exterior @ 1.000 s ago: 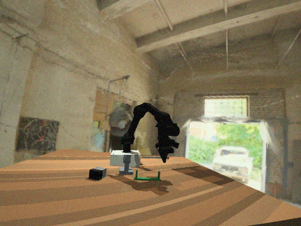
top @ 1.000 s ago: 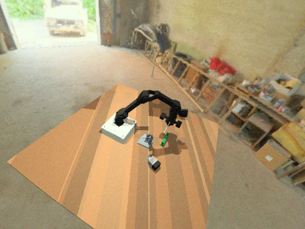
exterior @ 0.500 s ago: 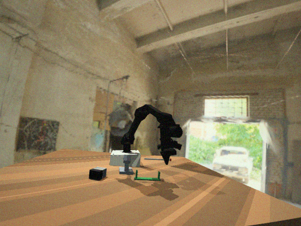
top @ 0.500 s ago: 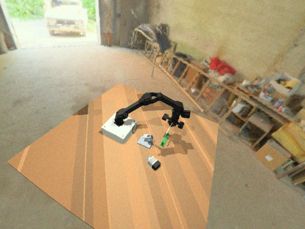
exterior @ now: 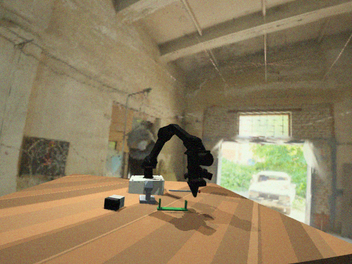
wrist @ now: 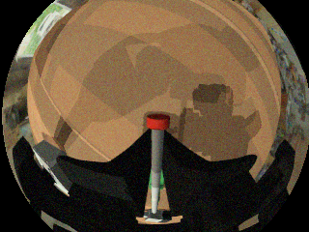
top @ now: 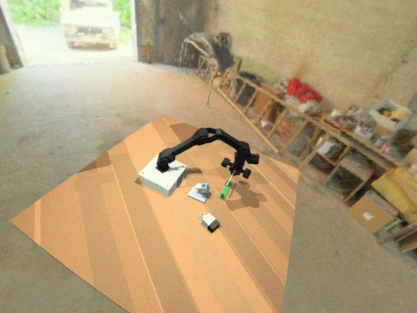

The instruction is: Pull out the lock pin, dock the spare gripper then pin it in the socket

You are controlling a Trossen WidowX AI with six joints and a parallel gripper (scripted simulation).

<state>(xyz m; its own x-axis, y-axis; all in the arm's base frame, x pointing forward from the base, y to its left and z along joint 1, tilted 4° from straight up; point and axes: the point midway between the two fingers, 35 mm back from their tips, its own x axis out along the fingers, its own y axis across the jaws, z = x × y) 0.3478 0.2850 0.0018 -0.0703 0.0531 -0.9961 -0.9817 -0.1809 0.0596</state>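
The green cradle lies 10 cm to the right of my gripper tip, 4 cm below it and 2 cm ahead of it. From my gripper tip the other things lie so: spare gripper: 35 cm to the right, 7 cm ahead, 4 cm below; socket: 23 cm to the right, 8 cm behind, 1 cm below.
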